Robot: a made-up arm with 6 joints. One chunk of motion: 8 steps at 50 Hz.
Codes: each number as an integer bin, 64 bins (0 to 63) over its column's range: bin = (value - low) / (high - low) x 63, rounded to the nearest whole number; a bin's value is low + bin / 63 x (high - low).
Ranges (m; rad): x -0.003..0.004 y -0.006..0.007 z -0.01..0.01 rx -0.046..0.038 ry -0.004..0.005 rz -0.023..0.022
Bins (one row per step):
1: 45 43 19 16 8 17
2: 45 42 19 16 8 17
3: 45 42 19 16 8 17
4: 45 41 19 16 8 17
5: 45 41 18 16 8 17
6: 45 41 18 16 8 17
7: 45 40 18 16 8 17
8: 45 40 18 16 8 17
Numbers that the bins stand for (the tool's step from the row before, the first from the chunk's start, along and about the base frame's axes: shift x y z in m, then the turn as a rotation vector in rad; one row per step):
1: 0.00200 0.00287 -0.00397 -0.02467 -0.00286 -0.01086
2: 0.00200 0.00267 -0.00397 -0.02467 -0.00286 -0.01086
3: 0.00200 0.00267 -0.00397 -0.02467 -0.00286 -0.01086
4: 0.00200 0.00246 -0.00397 -0.02467 -0.00286 -0.01086
5: 0.00200 0.00246 -0.00429 -0.02467 -0.00286 -0.01086
6: 0.00200 0.00246 -0.00429 -0.02467 -0.00286 -0.01086
7: 0.00200 0.00225 -0.00429 -0.02467 -0.00286 -0.01086
8: 0.00200 0.00225 -0.00429 -0.02467 -0.00286 -0.01086

